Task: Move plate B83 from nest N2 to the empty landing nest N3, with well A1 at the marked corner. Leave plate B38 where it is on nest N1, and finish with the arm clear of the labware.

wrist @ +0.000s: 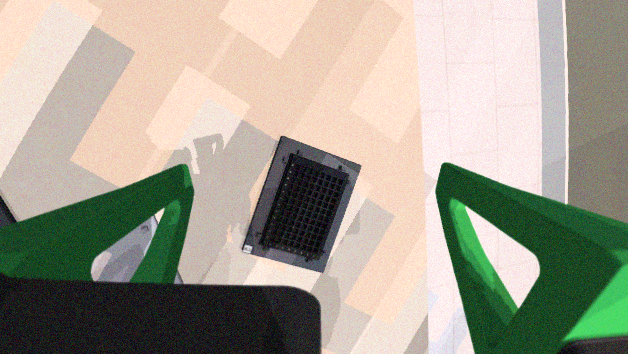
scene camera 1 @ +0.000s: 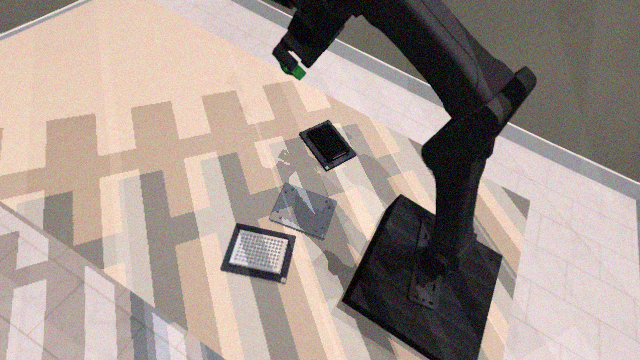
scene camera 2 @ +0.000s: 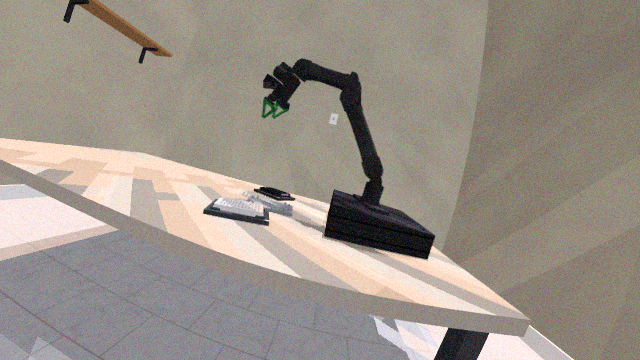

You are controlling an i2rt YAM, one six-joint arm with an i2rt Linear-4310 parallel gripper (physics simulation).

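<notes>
A black well plate (scene camera 1: 327, 141) (scene camera 2: 274, 192) (wrist: 310, 205) sits on a dark nest (scene camera 1: 341, 162) (wrist: 271, 190) with a pale mark at one corner. A white well plate (scene camera 1: 258, 251) (scene camera 2: 237, 206) sits on another dark nest (scene camera 1: 255, 274). The empty grey nest (scene camera 1: 305, 210) (scene camera 2: 272, 204) (wrist: 125, 252) lies between them; in the wrist view part of it shows through the left finger. No plate or nest names are readable. My gripper (scene camera 1: 292, 73) (scene camera 2: 271, 117) (wrist: 314, 177) is open and empty, high above the table; in the wrist view the black plate shows between and beyond the green fingertips.
The arm's black base block (scene camera 1: 425, 285) (scene camera 2: 375, 230) stands on the table (scene camera 2: 320, 272) beside the nests. A wooden wall shelf (scene camera 2: 122, 27) is at the upper left of the second scene view. Patchy shadows and reflections cross the table top.
</notes>
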